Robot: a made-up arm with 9 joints. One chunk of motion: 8 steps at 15 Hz.
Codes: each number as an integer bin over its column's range. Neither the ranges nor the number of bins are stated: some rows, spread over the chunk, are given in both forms.
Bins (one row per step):
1: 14 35 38 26 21 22 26 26 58
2: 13 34 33 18 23 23 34 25 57
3: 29 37 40 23 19 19 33 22 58
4: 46 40 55 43 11 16 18 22 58
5: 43 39 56 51 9 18 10 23 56
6: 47 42 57 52 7 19 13 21 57
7: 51 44 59 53 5 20 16 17 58
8: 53 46 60 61 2 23 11 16 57
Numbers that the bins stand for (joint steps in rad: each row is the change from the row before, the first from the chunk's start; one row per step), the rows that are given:
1: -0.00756 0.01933 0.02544 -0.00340 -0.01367 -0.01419 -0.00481 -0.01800 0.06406
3: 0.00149 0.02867 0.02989 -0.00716 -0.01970 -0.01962 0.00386 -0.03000 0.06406
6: 0.01235 0.05200 0.06767 0.02921 -0.05589 -0.01962 -0.02090 -0.03300 0.06148
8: 0.01597 0.07067 0.07433 0.04049 -0.07097 -0.01238 -0.02338 -0.04800 0.06148
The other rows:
2: -0.00816 0.01467 0.01433 -0.01343 -0.00763 -0.01238 0.00510 -0.02100 0.06148
4: 0.01175 0.04267 0.06322 0.01792 -0.04383 -0.02505 -0.01471 -0.03000 0.06406
5: 0.00994 0.03800 0.06544 0.02795 -0.04986 -0.02143 -0.02462 -0.02700 0.05889
7: 0.01476 0.06133 0.07211 0.03046 -0.06192 -0.01781 -0.01719 -0.04500 0.06406

